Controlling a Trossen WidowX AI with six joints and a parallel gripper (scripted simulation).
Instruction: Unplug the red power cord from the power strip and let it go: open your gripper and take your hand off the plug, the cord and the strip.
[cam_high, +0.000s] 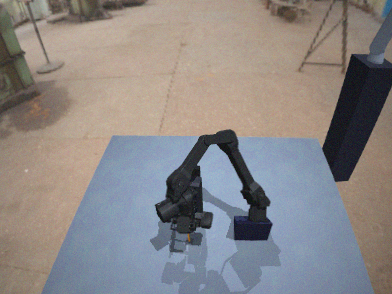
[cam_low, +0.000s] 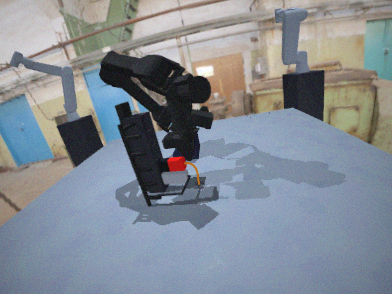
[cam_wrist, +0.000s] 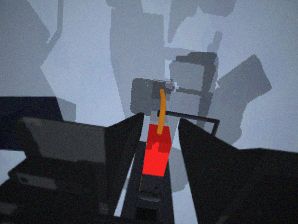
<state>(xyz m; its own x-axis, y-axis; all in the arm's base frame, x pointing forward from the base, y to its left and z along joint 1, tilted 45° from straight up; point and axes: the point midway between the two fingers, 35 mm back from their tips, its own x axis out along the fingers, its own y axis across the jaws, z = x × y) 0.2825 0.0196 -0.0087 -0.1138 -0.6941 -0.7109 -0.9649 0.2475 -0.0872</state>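
Right now the red plug is 10 mm behind my gripper tip, 60 mm to the right of it and 10 mm below it.
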